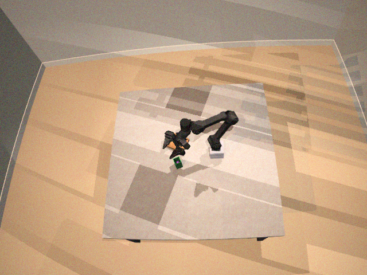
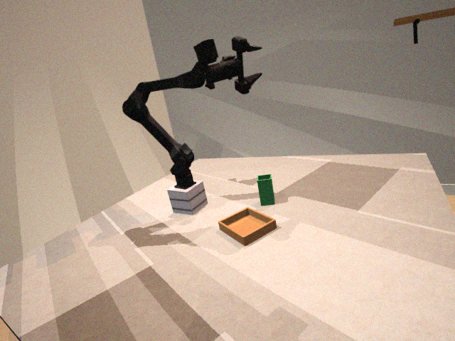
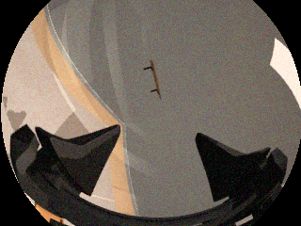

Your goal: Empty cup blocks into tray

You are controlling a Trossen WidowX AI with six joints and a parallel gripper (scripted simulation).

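My gripper tip is now 45 cm above the purple block, 12 cm to the left of it and 1 cm short of it. From my gripper tip the other things lie so: orange block 48 cm below, 12 cm to the right, 1 cm ahead; green cup 46 cm below, 12 cm to the right, 1 cm ahead; red block 46 cm below, 12 cm to the right, 1 cm ahead.
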